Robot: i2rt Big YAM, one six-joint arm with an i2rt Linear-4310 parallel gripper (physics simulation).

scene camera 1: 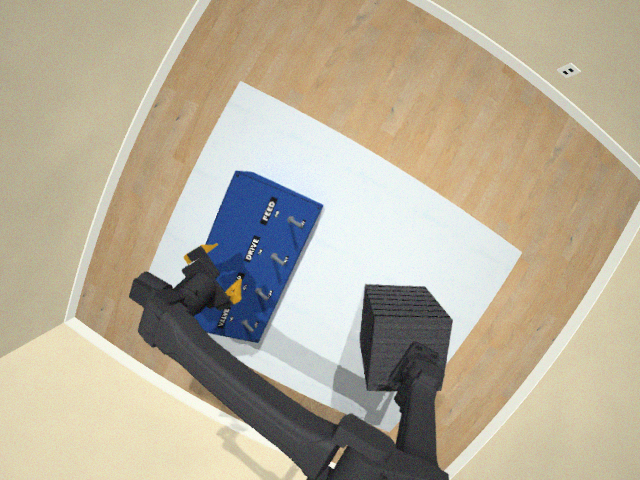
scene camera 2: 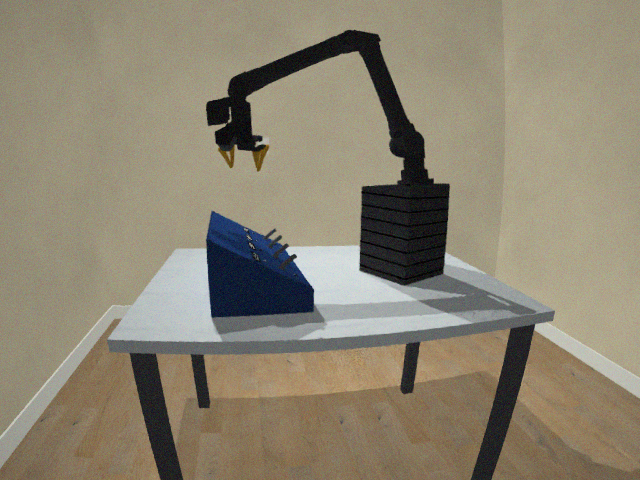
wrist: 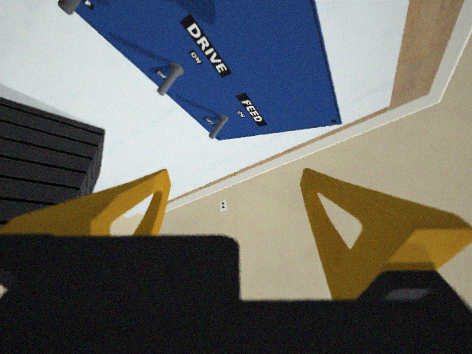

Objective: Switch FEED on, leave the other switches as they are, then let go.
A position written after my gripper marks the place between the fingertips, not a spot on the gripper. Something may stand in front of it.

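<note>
My gripper [scene camera 1: 227, 262], also in the wrist view [wrist: 235, 176]. Blue sloped switch panel [scene camera 1: 252, 225], also in scene camera 2 [scene camera 2: 246, 277] and the wrist view [wrist: 261, 74].
</note>
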